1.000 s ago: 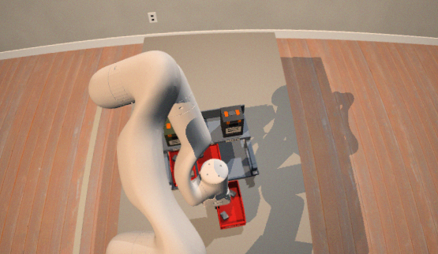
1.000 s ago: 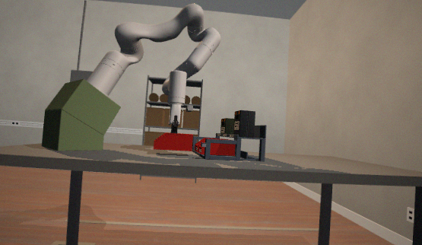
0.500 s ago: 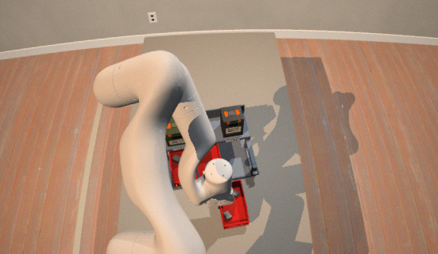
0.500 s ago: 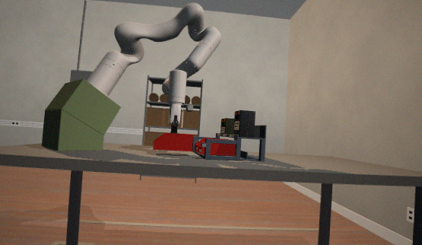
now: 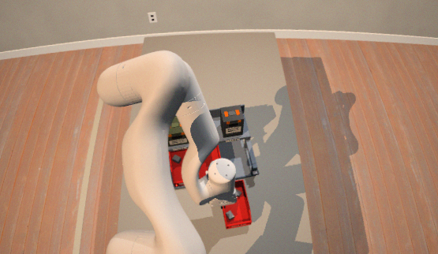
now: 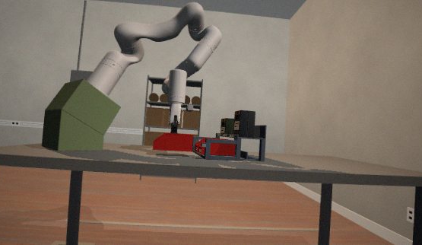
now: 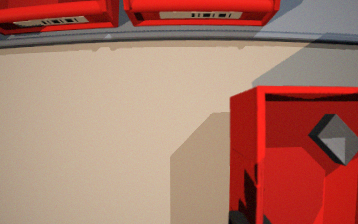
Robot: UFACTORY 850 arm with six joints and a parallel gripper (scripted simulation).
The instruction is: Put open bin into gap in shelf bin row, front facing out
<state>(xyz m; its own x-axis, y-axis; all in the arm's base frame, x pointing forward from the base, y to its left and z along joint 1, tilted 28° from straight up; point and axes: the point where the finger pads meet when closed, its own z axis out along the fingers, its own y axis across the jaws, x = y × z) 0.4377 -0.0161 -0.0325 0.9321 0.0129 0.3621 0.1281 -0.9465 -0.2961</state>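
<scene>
Now: hand 50 mm to the left of the red bin and 20 mm above it. From my hand the other things lie so: grey part 60 mm to the right, 60 mm ahead, 50 mm below; then grey shelf 240 mm ahead, 50 mm to the left, 20 mm below.
</scene>
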